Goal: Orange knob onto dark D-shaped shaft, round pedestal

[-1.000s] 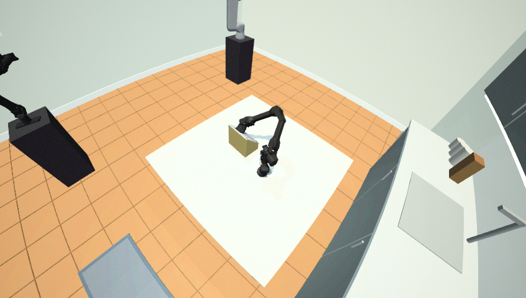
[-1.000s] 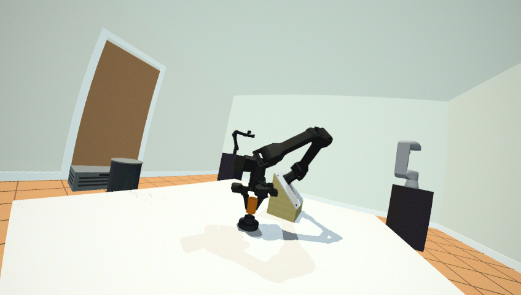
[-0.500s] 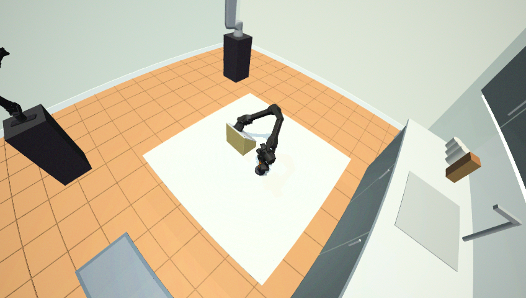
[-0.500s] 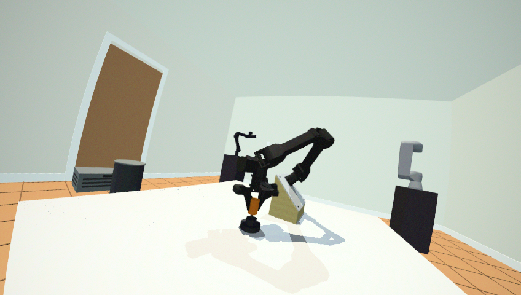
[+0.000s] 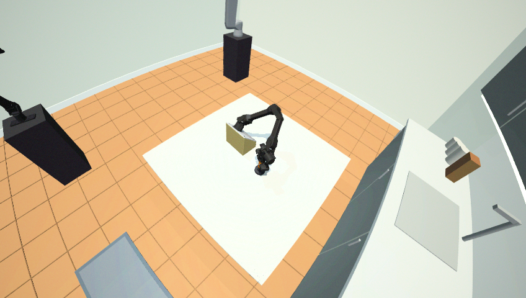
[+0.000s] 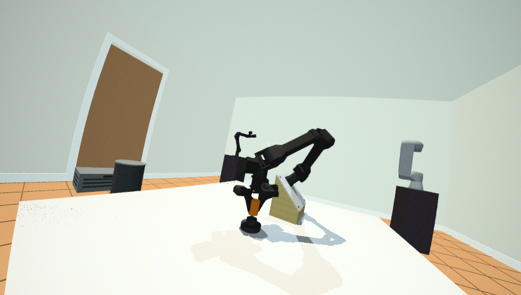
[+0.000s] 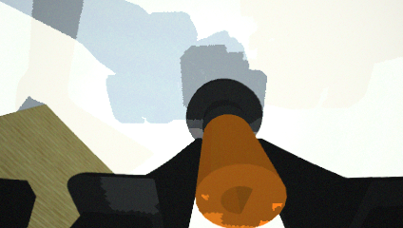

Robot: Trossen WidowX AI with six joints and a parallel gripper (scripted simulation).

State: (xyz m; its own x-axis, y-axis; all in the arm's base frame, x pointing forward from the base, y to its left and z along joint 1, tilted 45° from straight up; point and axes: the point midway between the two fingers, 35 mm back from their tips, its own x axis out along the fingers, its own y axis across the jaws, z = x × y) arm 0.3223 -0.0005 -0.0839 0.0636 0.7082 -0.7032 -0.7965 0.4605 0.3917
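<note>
Now: gripper tip 2 cm below the orange knob. Round my gripper tip: dark round pedestal 4 cm below.
</note>
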